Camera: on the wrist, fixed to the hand. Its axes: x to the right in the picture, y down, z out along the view.
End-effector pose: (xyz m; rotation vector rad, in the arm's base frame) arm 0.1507 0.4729 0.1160 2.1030 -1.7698 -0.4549
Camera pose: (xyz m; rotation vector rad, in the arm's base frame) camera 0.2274 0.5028 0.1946 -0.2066 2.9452 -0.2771
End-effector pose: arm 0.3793 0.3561 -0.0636 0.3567 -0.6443 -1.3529
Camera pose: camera 0.4160 0.3533 -0.1714 0.0454 -1.2603 0.3629
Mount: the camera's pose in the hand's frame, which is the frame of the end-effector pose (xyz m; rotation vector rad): -0.0181 -0.0351 -0.1068 0.6726 -0.3415 1.5831
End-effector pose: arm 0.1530 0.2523 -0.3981 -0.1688 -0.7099 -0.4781
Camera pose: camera 0.1869 0.1952 -0.4906 -0.1292 -0.8137 1.3176
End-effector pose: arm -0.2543 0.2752 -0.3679 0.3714 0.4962 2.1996
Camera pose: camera -0.2649 0.2574 -0.4799 -1.2530 -0.5676 -1.9830
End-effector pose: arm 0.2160 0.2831 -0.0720 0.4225 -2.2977 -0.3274
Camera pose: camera 0.3128 0.2471 -0.0240 -1.2235 -2.2581 1.2165
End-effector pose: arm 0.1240 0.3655 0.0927 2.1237 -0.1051 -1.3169
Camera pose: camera 0.1949 0.4503 0.1199 1.3396 -2.0638 -0.5564
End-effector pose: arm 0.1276 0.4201 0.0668 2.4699 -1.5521 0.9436
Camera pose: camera 0.1028 0.4912 0.1522 -0.5340 1.9260 -0.6079
